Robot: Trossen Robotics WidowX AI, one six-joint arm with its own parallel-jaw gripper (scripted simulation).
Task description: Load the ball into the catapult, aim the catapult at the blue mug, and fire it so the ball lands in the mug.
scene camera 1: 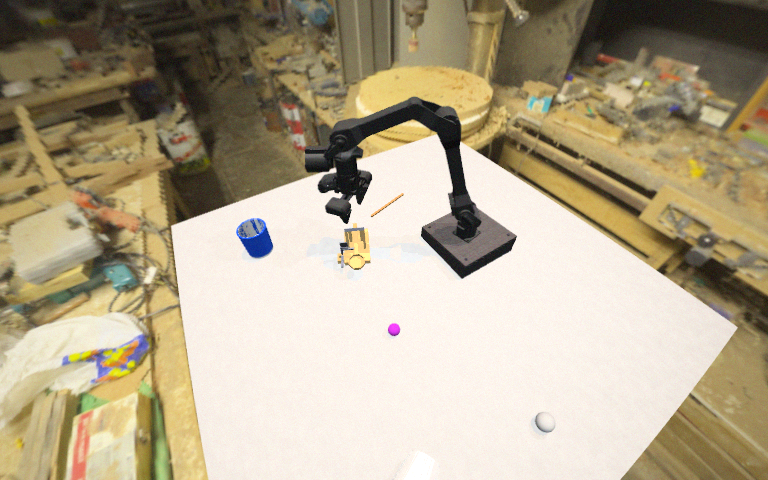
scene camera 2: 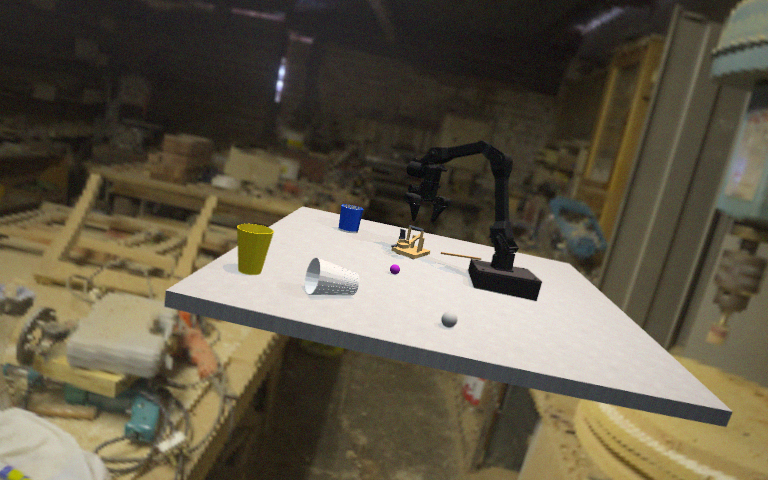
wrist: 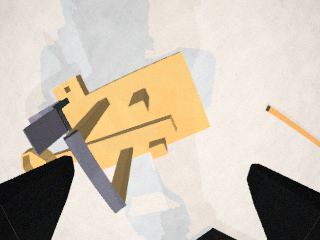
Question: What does my gripper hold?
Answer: Nothing.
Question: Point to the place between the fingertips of my gripper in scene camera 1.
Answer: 353, 213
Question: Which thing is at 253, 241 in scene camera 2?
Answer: A yellow cup.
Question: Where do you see a white cup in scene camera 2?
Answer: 322, 278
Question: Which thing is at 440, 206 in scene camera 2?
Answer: My gripper.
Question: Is my gripper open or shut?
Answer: Open.
